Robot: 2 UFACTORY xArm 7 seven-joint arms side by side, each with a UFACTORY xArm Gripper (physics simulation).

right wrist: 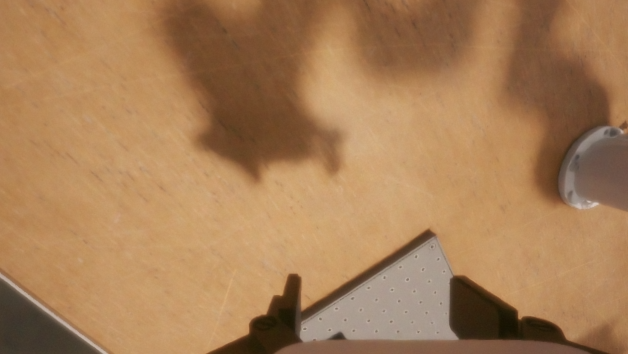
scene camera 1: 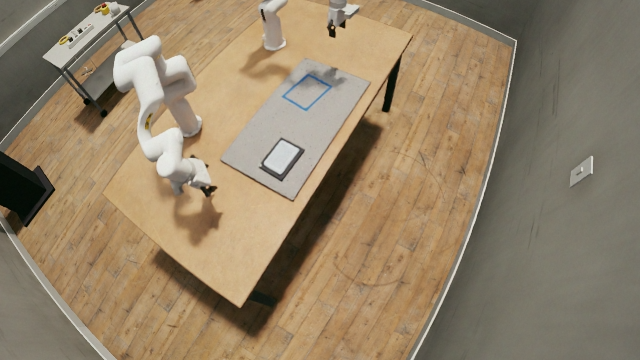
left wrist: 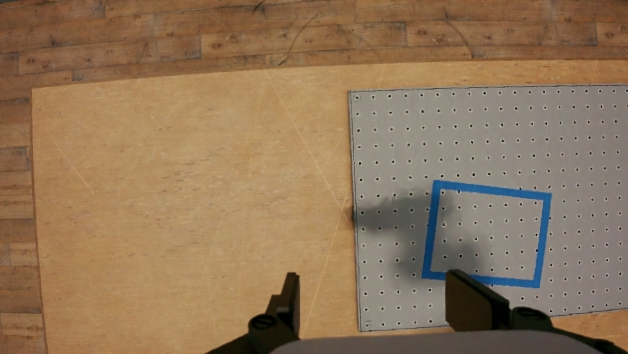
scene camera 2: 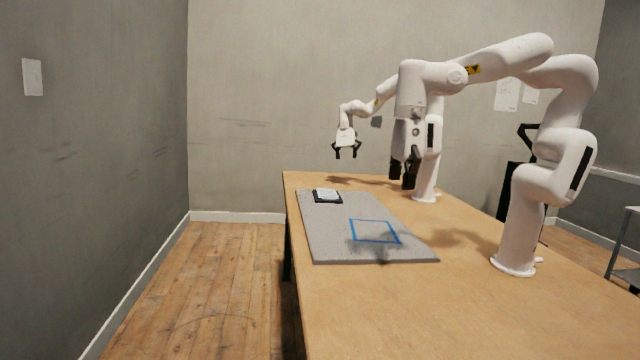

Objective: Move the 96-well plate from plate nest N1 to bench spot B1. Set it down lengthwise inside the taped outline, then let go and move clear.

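Frame: origin at the left arm's base, x ahead, y right, z down, level; millimetres.
Seen in the pictures: left gripper, fingertip midpoint: (scene camera 1: 337, 32) (left wrist: 372, 296) (scene camera 2: 400, 184); right gripper, fingertip midpoint: (right wrist: 374, 300) (scene camera 1: 210, 178) (scene camera 2: 346, 158); left arm's base at its link origin: (scene camera 1: 275, 44) (scene camera 2: 511, 266); right arm's base at its link origin: (right wrist: 590, 168) (scene camera 1: 190, 126) (scene camera 2: 423, 199).
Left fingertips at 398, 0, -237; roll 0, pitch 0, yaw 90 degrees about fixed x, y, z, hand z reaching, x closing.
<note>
Pixels of each thing's top centre, then the offset from my left fingertips to it, as dx, dy, dz. Level surfaces: height alone.
- white 96-well plate at its top centre: (scene camera 1: 280, 155) (scene camera 2: 327, 192) +85, +592, +198
- black plate nest at its top centre: (scene camera 1: 281, 156) (scene camera 2: 327, 194) +85, +592, +208
- grey perforated board at its surface level: dz +224
- wooden table at its surface level: dz +237
The white 96-well plate (scene camera 1: 282, 156) (scene camera 2: 327, 194) sits in the black plate nest (scene camera 1: 281, 177) (scene camera 2: 328, 201) on the grey perforated board (scene camera 1: 260, 135) (scene camera 2: 325, 240) (left wrist: 390, 130) (right wrist: 400, 300). The blue taped outline (scene camera 1: 294, 103) (scene camera 2: 376, 242) (left wrist: 492, 189) lies on the board's other half, with no object inside it. My left gripper (scene camera 1: 337, 29) (scene camera 2: 403, 179) (left wrist: 372, 296) is open and empty, high above the table. My right gripper (scene camera 2: 346, 156) (right wrist: 374, 300) is open and empty, above the table beyond the board's nest end. The plate does not show in either wrist view.
The wooden table (scene camera 1: 240, 240) (scene camera 2: 375, 310) (left wrist: 175, 200) carries both arm bases (scene camera 1: 273, 42) (scene camera 2: 515, 265). Arm shadows fall on the table and across part of the outline. A grey cart (scene camera 1: 62, 65) stands behind the table, and a black stand (scene camera 1: 25, 190) is at the left.
</note>
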